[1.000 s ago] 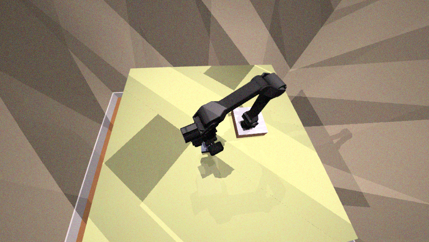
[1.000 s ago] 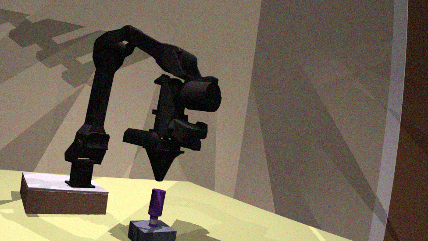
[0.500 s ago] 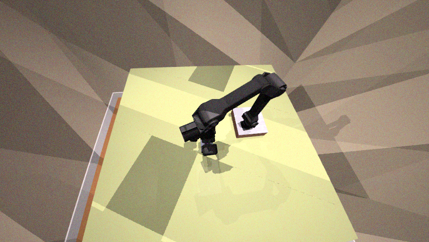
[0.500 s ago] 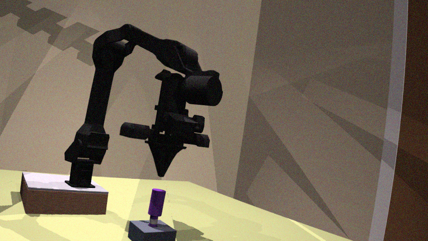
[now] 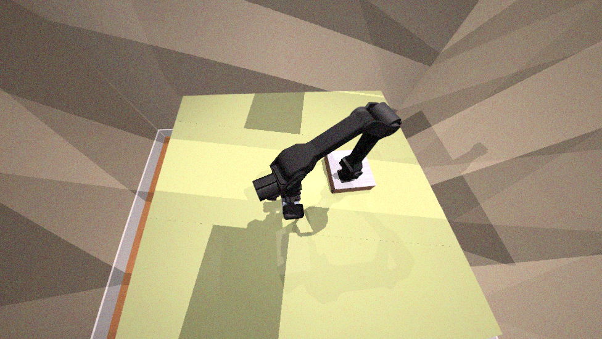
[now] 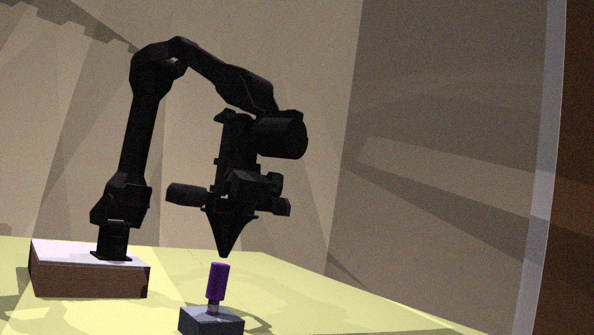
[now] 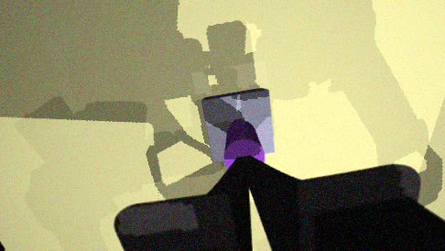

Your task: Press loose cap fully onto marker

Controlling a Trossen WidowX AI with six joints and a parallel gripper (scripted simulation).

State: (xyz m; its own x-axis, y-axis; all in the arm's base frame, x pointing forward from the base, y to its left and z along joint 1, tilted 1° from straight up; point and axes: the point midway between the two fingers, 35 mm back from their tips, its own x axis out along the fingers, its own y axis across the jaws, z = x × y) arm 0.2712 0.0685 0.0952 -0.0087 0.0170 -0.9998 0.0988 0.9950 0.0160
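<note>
My gripper tip is 40 mm above the purple marker cap.
</note>
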